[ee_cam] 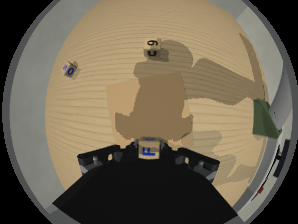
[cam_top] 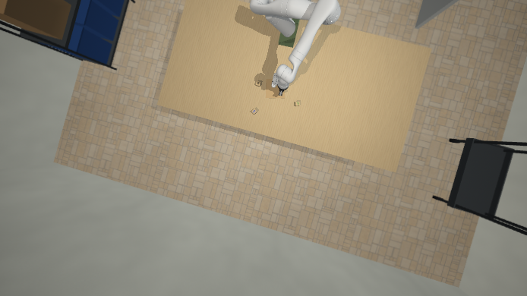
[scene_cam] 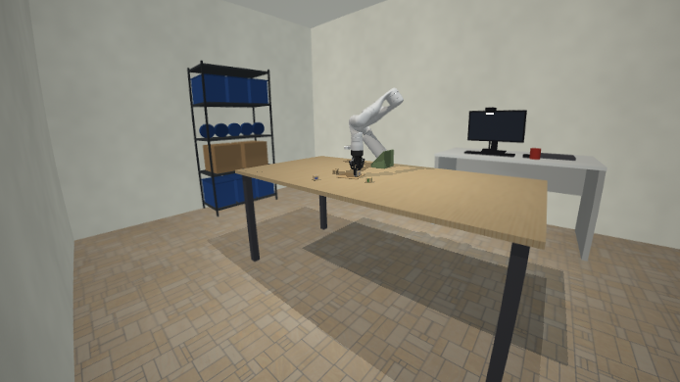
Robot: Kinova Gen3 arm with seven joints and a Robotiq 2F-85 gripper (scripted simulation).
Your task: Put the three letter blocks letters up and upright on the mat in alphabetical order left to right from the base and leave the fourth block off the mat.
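Now: the tan mat 5 cm to the right of my hand and 2 cm below it. From my hand the other things lie so: green-marked block (13 cm to the left, 8 cm ahead, 1 cm below).
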